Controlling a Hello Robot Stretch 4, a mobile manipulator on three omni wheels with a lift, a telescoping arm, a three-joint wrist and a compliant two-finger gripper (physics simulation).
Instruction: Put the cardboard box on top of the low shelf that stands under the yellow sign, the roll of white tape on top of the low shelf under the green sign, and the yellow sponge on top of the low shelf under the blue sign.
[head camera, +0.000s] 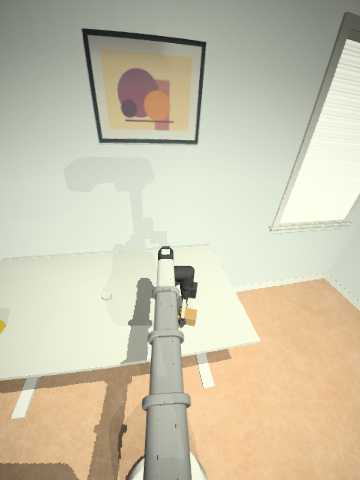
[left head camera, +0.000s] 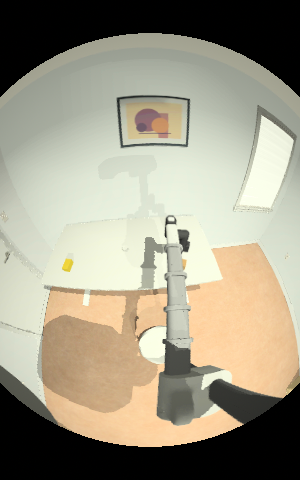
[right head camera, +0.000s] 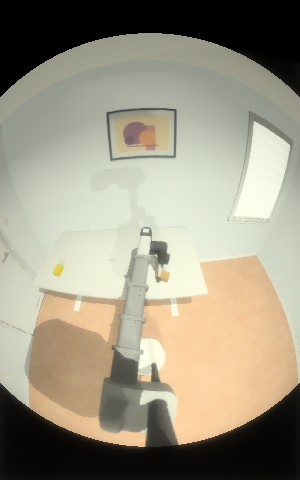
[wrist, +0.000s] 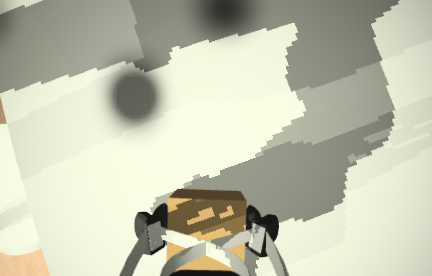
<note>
In view: the gripper (wrist: 206, 220), a cardboard box (wrist: 204, 214), a framed picture (head camera: 145, 88), a white table (head camera: 62, 324) and a window (head camera: 314, 199).
The framed picture also shows in the left head camera view (left head camera: 142, 119) and in the right head camera view (right head camera: 151, 131). The white table is seen too in the left head camera view (left head camera: 99, 263), in the right head camera view (right head camera: 87, 271) and in the wrist view (wrist: 313, 118). The window shows as well in the left head camera view (left head camera: 265, 173) and in the right head camera view (right head camera: 262, 178).
</note>
